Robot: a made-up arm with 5 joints.
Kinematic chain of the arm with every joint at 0, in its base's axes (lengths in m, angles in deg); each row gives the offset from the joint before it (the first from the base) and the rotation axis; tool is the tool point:
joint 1: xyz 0 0 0.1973 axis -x
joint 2: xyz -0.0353 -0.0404 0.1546 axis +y
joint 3: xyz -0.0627 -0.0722 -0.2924 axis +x
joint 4: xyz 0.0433 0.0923 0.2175 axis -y
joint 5: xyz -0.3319 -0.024 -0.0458 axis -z
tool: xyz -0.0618 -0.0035 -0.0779
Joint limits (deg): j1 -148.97..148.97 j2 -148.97..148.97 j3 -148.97..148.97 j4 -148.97..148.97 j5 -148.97..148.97
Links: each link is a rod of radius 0.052 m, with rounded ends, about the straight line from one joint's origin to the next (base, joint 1, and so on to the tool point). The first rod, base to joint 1, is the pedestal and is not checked.
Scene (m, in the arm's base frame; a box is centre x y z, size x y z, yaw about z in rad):
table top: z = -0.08
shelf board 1: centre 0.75 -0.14 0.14 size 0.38 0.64 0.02 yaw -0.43
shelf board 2: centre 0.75 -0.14 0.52 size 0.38 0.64 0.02 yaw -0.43
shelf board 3: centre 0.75 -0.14 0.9 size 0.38 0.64 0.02 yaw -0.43
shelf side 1: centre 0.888 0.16 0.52 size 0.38 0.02 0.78 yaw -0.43
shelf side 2: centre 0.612 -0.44 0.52 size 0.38 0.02 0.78 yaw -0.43
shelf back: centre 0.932 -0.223 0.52 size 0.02 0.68 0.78 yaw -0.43
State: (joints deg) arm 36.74 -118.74 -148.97 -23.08 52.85
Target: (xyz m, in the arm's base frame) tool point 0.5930 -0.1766 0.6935
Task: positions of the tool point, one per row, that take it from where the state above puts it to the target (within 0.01 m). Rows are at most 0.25 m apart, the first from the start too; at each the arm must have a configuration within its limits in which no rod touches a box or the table.
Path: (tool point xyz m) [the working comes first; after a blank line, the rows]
Joints at the target: -13.63 -148.97 -148.97 -39.48 100.67
Straight joint move there: touches shelf board 2.

1: 0.5833 -0.0058 0.2738
2: 0.5193 0.0146 0.2830
3: 0.4703 0.0597 0.3006
4: 0.4923 0.0811 0.2695
5: 0.5011 0.1427 0.3024
6: 0.4894 0.1735 0.4189
7: 0.4520 0.1055 0.5774
8: 0.3867 -0.0820 0.6935
9: 0.4932 -0.1120 0.7149
10: 0.5641 -0.1458 0.7120
11: 0.5930 -0.1766 0.6935

